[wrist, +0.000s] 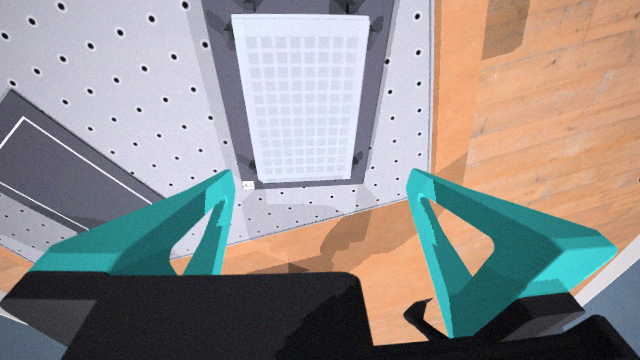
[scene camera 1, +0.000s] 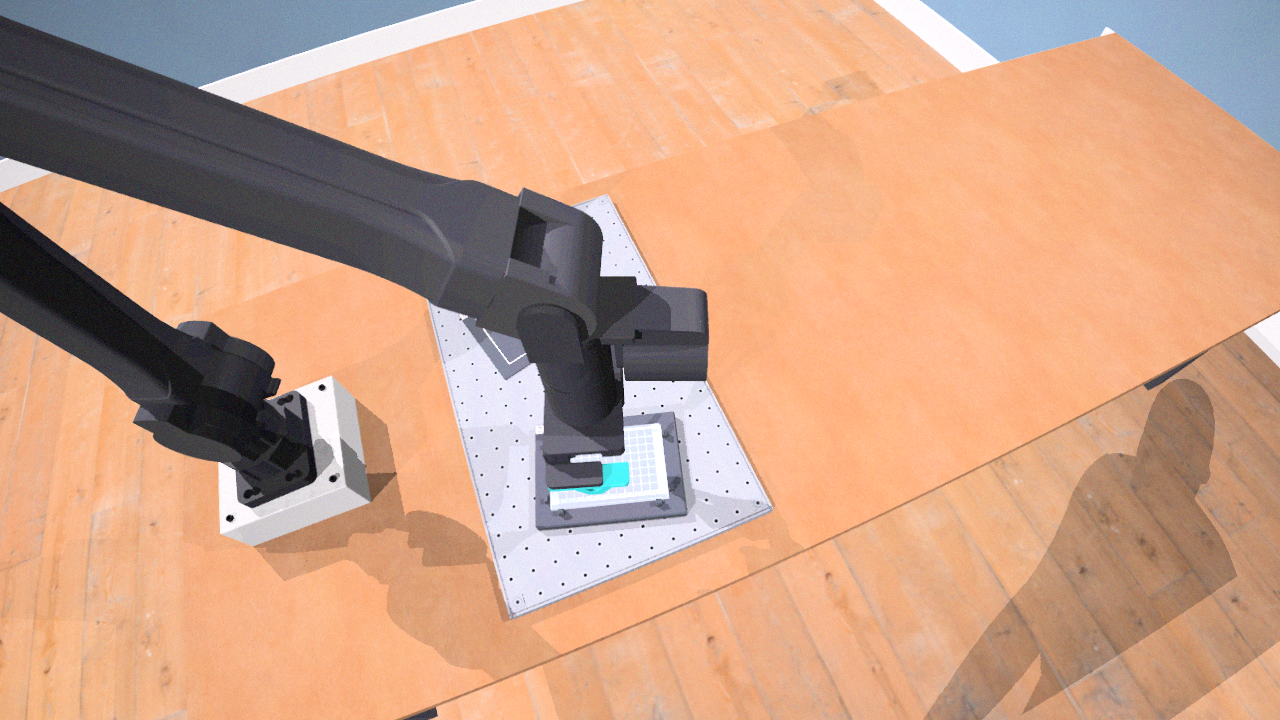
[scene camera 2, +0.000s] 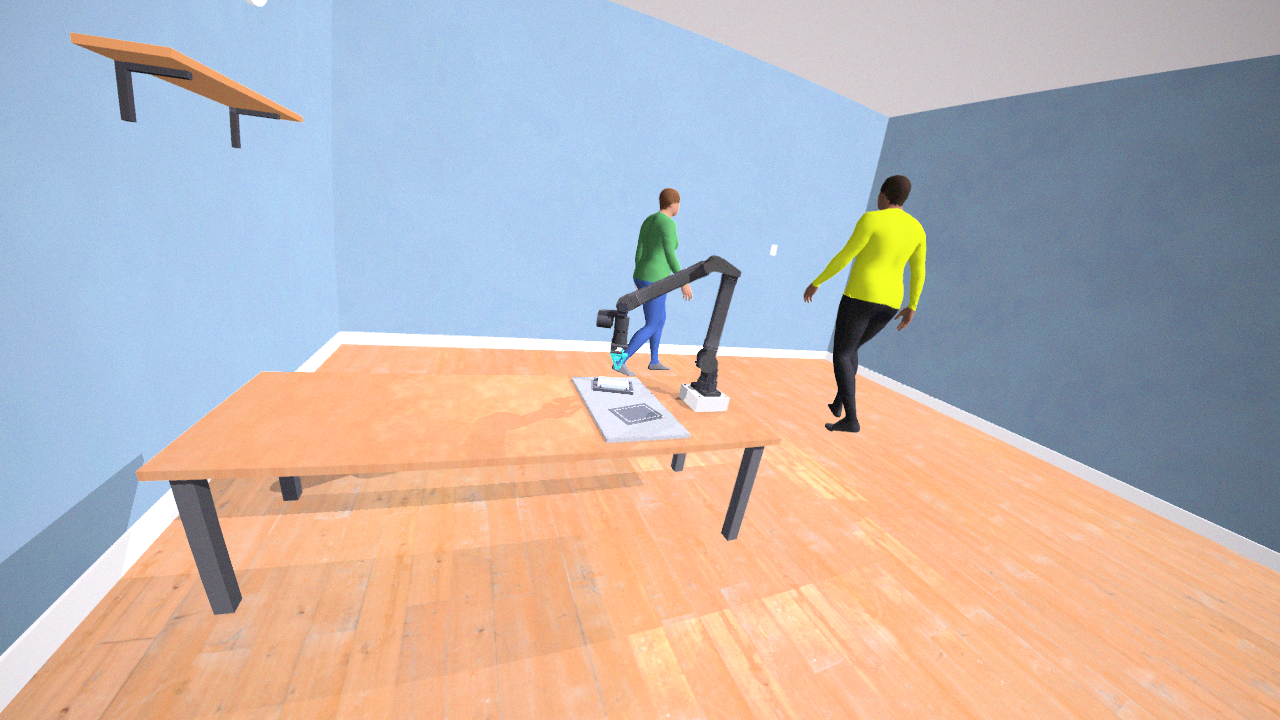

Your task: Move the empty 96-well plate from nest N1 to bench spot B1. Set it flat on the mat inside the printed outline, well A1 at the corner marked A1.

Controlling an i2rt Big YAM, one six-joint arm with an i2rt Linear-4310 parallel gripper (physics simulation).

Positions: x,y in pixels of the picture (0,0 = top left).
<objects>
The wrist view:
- gripper: 323,178
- white well plate: 302,75
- dark pad with printed outline: 58,175
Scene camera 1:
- gripper: 594,445
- white well plate: 644,452
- dark pad with printed outline: 507,354
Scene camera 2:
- dark pad with printed outline: 632,414
</objects>
